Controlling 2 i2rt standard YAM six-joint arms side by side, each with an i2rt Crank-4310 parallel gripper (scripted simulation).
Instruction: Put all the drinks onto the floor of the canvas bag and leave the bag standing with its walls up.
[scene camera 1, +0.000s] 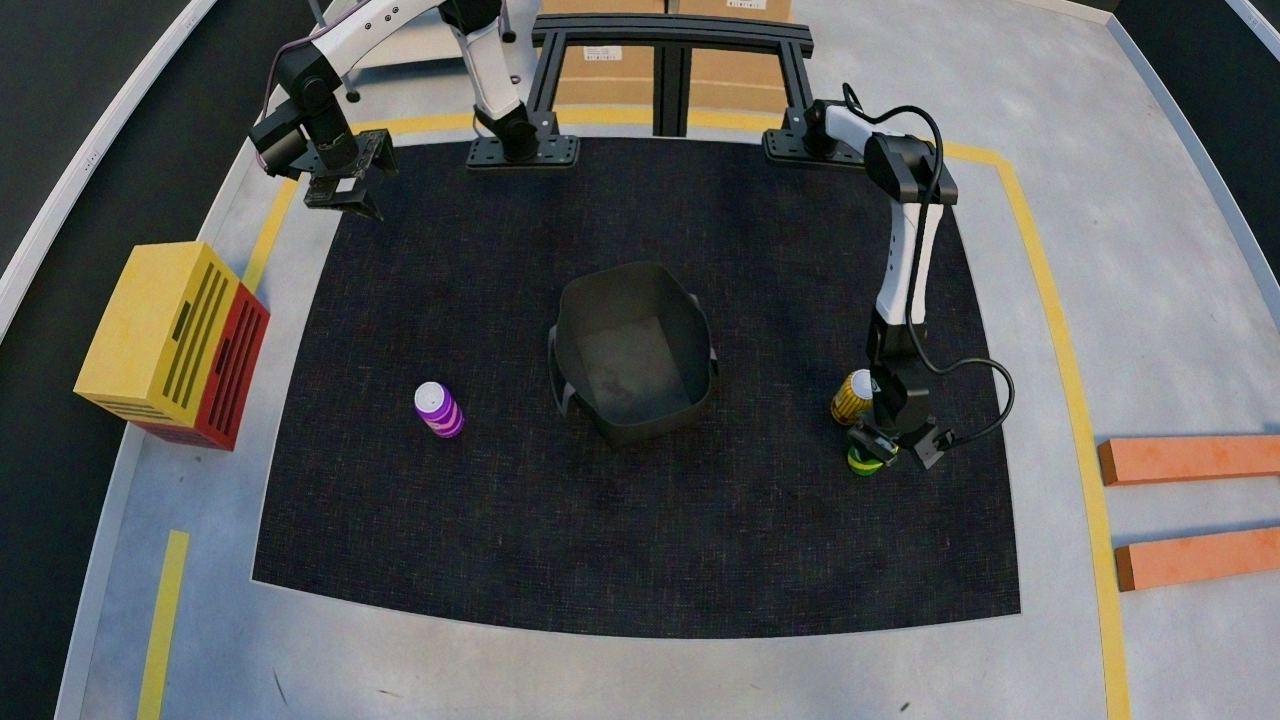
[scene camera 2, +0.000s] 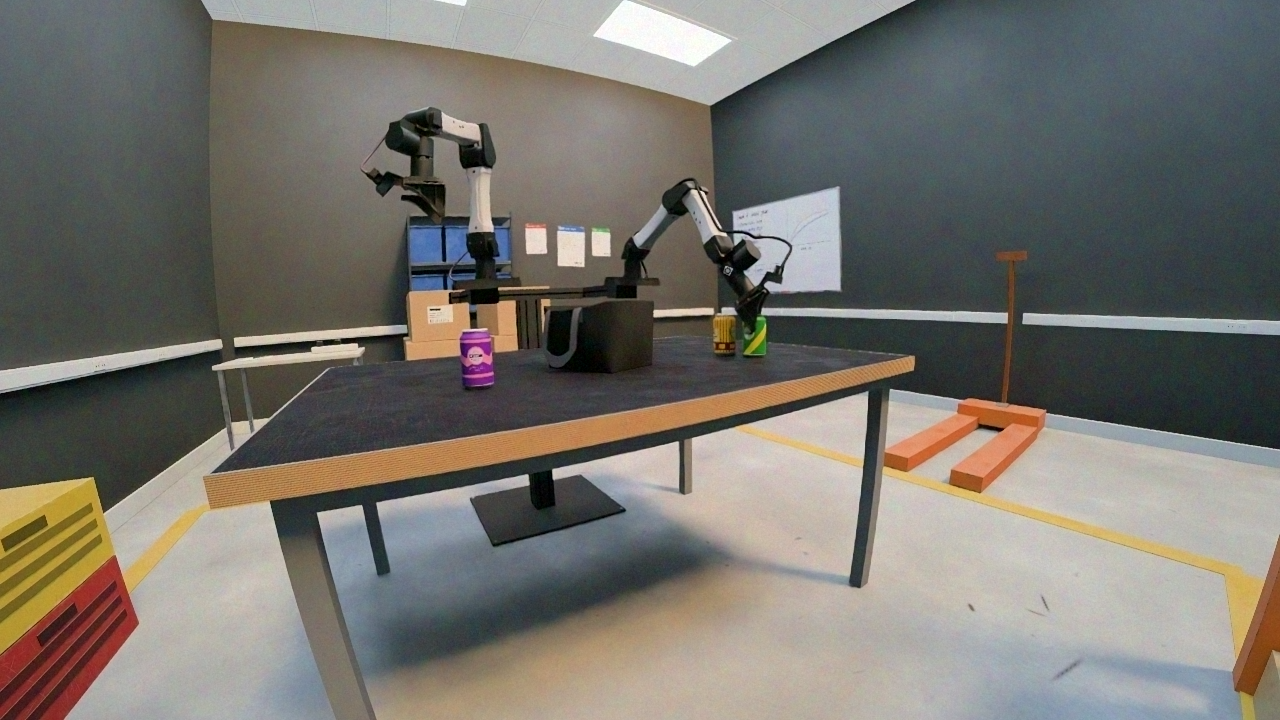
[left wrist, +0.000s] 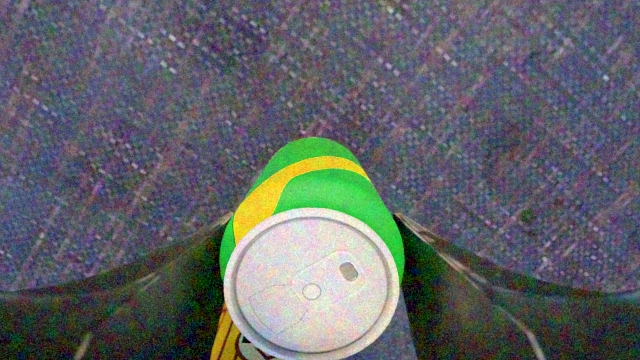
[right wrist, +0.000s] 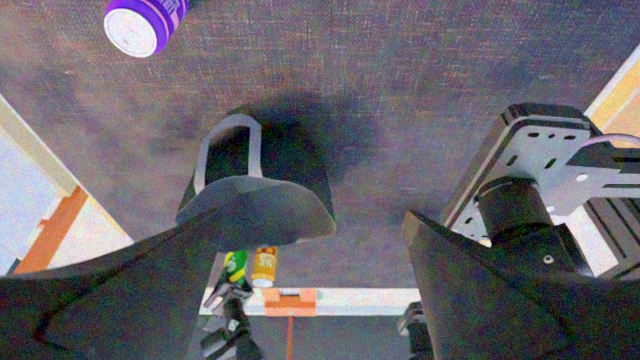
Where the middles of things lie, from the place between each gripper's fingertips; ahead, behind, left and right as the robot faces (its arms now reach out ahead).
The orange can (scene camera 2: 724, 324) is 100 mm behind my left hand (scene camera 1: 876, 449), 20 mm to the right of it and 20 mm below it. From my left hand the other things lie so: purple can (scene camera 2: 475, 345) (750 mm to the right, 110 mm behind, 20 mm below).
My right gripper (scene camera 1: 388, 197) is now 21 cm short of the purple can, 2 cm to the right of it and 33 cm above it. Also, from my right hand: orange can: 22 cm ahead, 76 cm to the left, 33 cm below.
